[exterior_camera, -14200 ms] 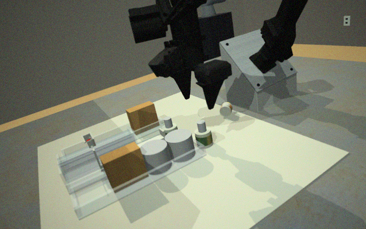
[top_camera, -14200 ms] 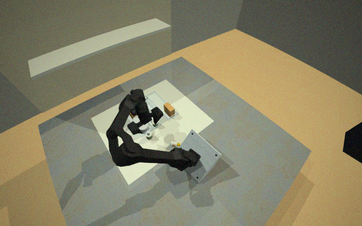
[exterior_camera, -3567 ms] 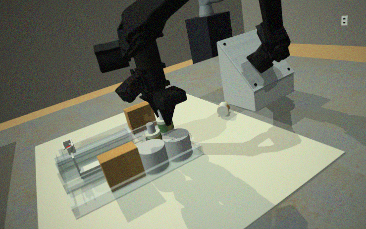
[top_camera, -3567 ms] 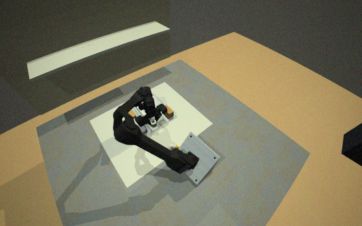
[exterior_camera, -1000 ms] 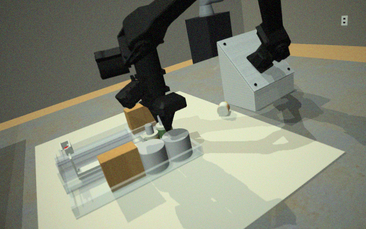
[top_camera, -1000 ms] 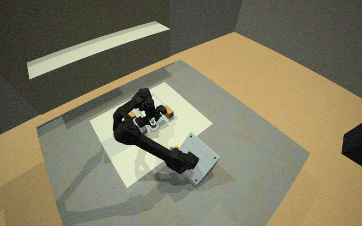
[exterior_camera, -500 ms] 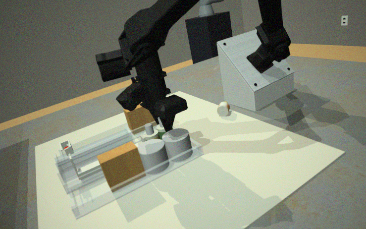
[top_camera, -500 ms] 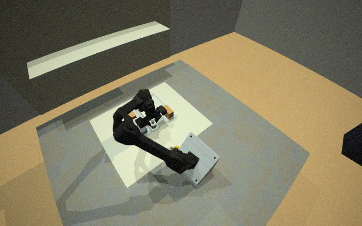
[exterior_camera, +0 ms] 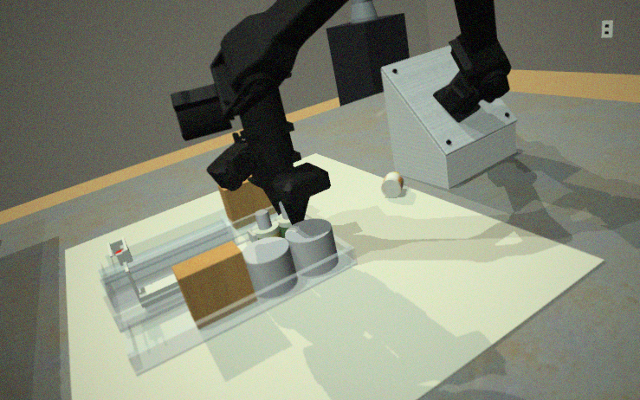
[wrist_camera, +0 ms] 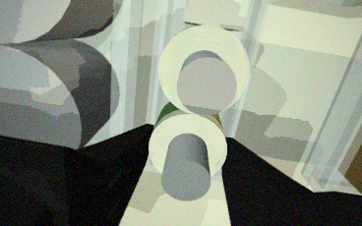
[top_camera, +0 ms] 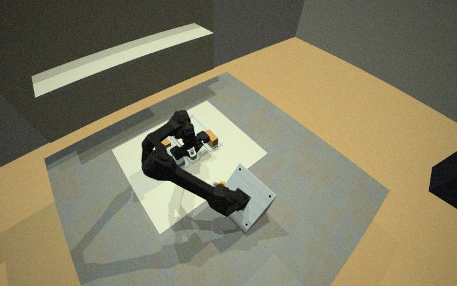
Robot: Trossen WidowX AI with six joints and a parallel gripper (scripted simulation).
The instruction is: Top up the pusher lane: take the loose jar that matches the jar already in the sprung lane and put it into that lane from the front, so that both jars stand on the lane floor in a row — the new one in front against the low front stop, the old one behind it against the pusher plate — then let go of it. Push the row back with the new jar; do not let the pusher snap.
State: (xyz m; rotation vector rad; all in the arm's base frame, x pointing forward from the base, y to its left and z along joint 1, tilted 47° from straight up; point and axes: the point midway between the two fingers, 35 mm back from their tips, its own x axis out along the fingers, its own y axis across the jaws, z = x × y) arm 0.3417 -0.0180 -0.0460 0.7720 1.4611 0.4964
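Right now the clear pusher lane is 140 mm ahead of my gripper tip, 50 mm to the right of it and 10 mm below it. From my gripper tip the other things lie so: red mark: 220 mm ahead, 70 mm to the right, 40 mm above.
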